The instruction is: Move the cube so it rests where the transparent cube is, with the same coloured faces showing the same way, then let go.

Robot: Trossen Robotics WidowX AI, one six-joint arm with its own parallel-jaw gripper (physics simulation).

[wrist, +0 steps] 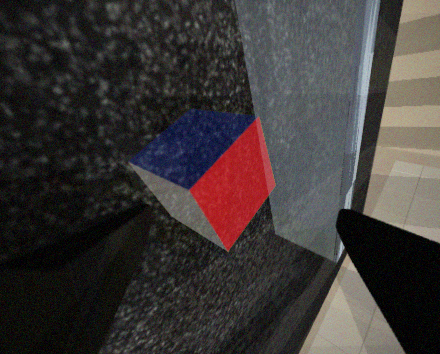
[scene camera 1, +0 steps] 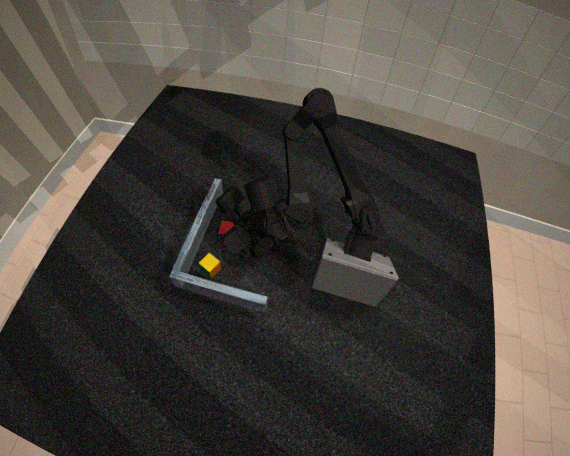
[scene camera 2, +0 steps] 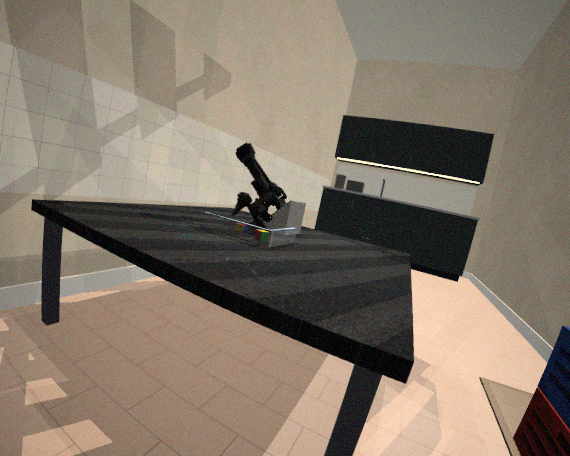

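A cube (wrist: 211,171) is visible to me, and so is an L-shaped rail (wrist: 309,75). My own gripper (wrist: 244,215) shares the wrist view with them, and I can also find it, that same gripper (scene camera 2: 237,224), from the scene camera.
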